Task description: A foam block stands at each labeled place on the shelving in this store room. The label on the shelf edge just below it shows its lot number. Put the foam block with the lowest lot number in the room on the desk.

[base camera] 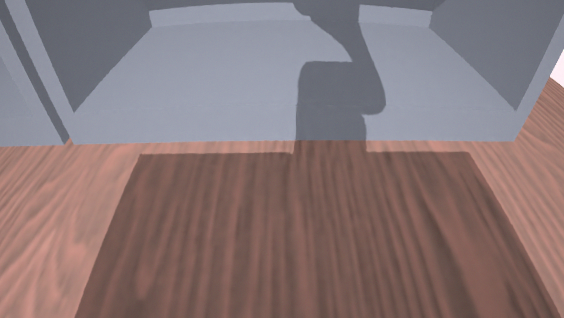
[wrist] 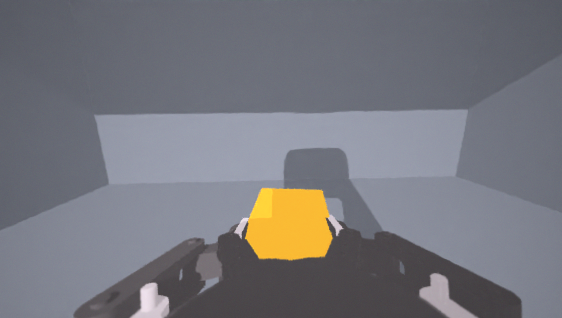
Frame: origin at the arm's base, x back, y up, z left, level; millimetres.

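Where they show: gripper, fingertip midpoint: (wrist: pixel 287 228).
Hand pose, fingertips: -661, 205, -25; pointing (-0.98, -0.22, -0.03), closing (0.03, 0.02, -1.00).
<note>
After its pixels a point has its place, as x, y, z.
A yellow-orange foam block (wrist: pixel 290 225) @[-643, 218, -26] is between the fingertips in the wrist view, low in the middle. My gripper (wrist: pixel 287 228) @[-661, 205, -25] is shut on it, with a pale fingertip pad against each side. The block and gripper are inside a grey shelf compartment; whether the block touches the shelf floor is hidden. The gripper and the block do not show in the base camera view. No lot label is readable in either view, and the desk does not show.
The grey shelving (base camera: pixel 200 122) @[-531, -354, 134] (wrist: pixel 200 145) @[-985, 226, 157] has side walls left and right, a back wall and a panel above the gripper. In the base camera view, its bottom edge meets the wooden floor (base camera: pixel 40 210) @[-362, -396, 396], where a wide dark shadow falls. Another shelving unit (base camera: pixel 17 115) @[-536, -320, 527] adjoins at left.
</note>
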